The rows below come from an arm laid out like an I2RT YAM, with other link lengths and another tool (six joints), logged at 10 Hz.
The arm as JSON. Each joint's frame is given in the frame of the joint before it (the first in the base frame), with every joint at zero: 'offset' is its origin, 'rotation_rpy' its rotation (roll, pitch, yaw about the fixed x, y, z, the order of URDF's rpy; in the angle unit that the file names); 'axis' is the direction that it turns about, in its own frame. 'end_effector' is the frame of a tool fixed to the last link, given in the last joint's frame.
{
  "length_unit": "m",
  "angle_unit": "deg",
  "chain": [
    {
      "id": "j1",
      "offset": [
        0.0,
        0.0,
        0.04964
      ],
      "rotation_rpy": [
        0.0,
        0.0,
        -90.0
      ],
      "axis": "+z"
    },
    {
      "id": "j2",
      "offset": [
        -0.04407,
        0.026,
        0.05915
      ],
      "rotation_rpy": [
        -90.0,
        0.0,
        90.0
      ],
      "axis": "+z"
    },
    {
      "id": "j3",
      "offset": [
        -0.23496,
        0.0,
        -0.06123
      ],
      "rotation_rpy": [
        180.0,
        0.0,
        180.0
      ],
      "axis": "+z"
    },
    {
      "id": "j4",
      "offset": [
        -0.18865,
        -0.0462,
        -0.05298
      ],
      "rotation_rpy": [
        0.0,
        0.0,
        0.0
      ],
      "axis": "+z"
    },
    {
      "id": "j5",
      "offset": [
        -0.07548,
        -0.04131,
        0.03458
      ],
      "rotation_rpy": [
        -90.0,
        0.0,
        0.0
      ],
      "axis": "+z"
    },
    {
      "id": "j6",
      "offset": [
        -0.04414,
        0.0,
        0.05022
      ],
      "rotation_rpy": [
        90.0,
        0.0,
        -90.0
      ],
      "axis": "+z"
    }
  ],
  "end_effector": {
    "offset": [
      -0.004,
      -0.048,
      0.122
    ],
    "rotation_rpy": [
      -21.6,
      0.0,
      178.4
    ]
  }
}
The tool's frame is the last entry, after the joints.
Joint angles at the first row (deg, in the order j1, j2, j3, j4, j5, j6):
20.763, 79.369, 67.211, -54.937, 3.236, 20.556
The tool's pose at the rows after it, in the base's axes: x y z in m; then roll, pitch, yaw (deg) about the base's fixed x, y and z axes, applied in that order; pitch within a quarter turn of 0, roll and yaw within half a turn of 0:
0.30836, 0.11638, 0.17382, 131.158, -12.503, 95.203
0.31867, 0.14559, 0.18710, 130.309, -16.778, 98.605
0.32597, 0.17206, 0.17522, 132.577, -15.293, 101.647
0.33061, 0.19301, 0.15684, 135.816, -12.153, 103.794
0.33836, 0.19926, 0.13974, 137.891, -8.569, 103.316
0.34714, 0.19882, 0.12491, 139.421, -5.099, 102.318
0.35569, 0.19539, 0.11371, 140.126, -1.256, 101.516
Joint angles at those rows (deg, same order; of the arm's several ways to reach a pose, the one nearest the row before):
21.156, 79.981, 73.861, -54.284, -3.397, 21.492
23.293, 83.699, 79.300, -53.980, -7.293, 22.581
26.889, 89.971, 83.640, -54.599, -6.578, 22.075
30.219, 96.575, 88.162, -56.461, -4.465, 21.456
31.888, 101.580, 91.026, -57.320, -1.186, 21.957
32.494, 105.790, 93.449, -58.120, 1.907, 22.301
32.876, 109.179, 95.492, -58.798, 5.441, 22.323

